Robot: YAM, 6 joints.
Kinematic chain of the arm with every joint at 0, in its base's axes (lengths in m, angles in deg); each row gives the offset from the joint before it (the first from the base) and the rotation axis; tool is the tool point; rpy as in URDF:
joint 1: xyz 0 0 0.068 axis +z
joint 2: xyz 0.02 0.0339 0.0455 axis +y
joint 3: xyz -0.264 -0.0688 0 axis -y
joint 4: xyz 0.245 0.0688 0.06 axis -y
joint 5: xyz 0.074 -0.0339 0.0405 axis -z
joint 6: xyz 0.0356 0 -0.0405 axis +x
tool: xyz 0 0 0 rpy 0 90 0
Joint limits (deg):
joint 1: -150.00..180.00
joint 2: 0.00..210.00
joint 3: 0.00..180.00
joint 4: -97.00..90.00
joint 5: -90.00..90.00
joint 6: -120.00..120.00
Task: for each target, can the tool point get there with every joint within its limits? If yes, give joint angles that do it. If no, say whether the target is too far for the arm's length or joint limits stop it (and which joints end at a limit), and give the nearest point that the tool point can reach.
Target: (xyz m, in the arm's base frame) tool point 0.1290 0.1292 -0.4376
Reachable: no: joint limits stop it (at a limit: joint 2) | nearest point 0.1359 0.1361 -0.3759 | short by 0.062 m
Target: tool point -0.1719 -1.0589 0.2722
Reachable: no: too far | nearest point -0.1024 -0.6306 0.2068 | short by 0.439 m
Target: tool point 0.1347 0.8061 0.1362
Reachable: no: too far | nearest point 0.1064 0.6368 0.1313 | short by 0.172 m
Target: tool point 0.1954 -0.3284 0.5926
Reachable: yes | joints -55.10 114.52 140.79 26.42 50.96 -77.94
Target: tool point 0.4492 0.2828 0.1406
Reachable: yes | joints 32.70 146.23 128.41 -50.88 7.65 -52.29
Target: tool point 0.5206 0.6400 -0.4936
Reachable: no: too far | nearest point 0.3331 0.4095 -0.2487 | short by 0.385 m
